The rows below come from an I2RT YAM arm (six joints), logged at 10 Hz.
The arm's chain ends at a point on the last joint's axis. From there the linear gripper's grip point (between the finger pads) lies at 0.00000 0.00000 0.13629 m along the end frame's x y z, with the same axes.
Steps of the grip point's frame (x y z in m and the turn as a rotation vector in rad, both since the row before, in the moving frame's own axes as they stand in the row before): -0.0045, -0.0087, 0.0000, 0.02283, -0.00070, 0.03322; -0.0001, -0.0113, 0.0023, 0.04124, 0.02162, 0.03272; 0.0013, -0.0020, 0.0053, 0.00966, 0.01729, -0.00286; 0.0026, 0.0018, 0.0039, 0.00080, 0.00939, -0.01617; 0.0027, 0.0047, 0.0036, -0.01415, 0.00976, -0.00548; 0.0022, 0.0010, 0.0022, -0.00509, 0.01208, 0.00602
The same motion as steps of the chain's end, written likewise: -0.0045, -0.0056, 0.0000, 0.02283, -0.00070, 0.03322; -0.0031, -0.0057, 0.0024, 0.04124, 0.02162, 0.03272; -0.0011, -0.0007, 0.0053, 0.00966, 0.01729, -0.00286; 0.0013, 0.0019, 0.0039, 0.00080, 0.00939, -0.01617; 0.0014, 0.0028, 0.0036, -0.01415, 0.00976, -0.00548; 0.0006, 0.0003, 0.0022, -0.00509, 0.01208, 0.00602
